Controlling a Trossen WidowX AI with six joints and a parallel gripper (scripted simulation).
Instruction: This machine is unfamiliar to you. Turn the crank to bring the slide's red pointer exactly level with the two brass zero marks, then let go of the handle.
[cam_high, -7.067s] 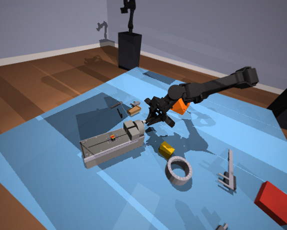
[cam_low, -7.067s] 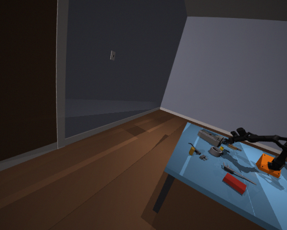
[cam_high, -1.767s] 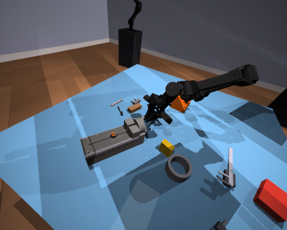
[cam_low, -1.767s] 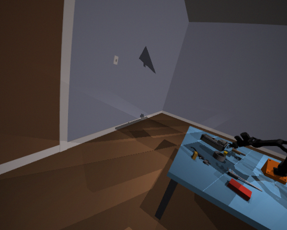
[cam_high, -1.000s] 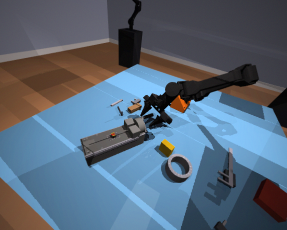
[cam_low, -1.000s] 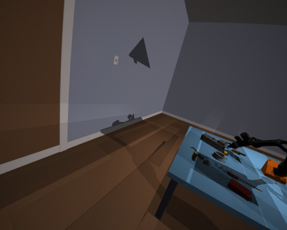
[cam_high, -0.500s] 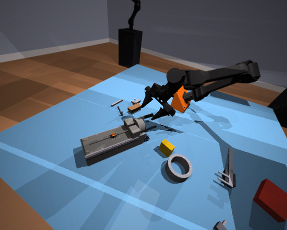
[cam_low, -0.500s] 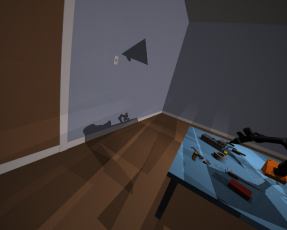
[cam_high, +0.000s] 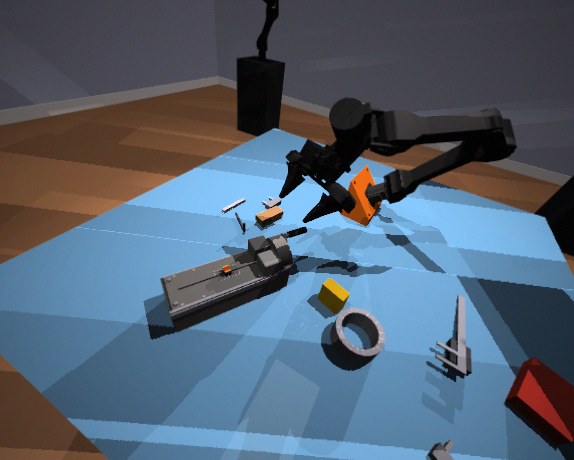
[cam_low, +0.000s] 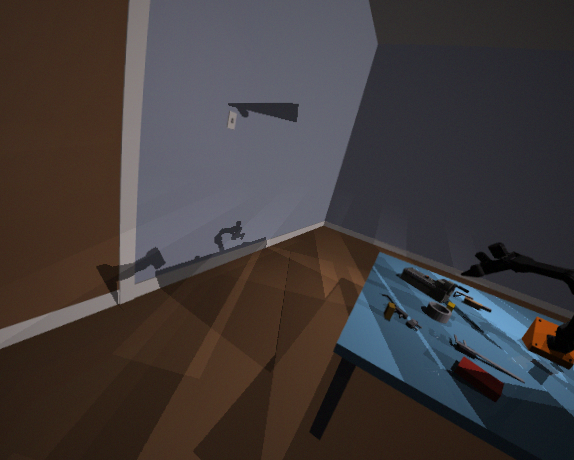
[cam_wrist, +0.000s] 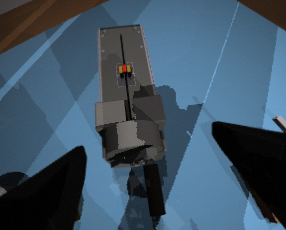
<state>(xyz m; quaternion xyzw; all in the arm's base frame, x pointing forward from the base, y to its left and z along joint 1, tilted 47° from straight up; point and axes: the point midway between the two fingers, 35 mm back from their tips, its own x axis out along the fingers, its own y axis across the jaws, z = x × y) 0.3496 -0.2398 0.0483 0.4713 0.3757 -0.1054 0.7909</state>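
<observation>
Right now my gripper tip is 8 cm above the dark crank handle, 3 cm past it and 2 cm to the right of it. Round my gripper tip: yellow block 17 cm below, 15 cm to the left, 4 cm ahead; red pointer 13 cm ahead, 11 cm below, 8 cm to the right; brown block 18 cm below, 15 cm behind, 12 cm to the right.
</observation>
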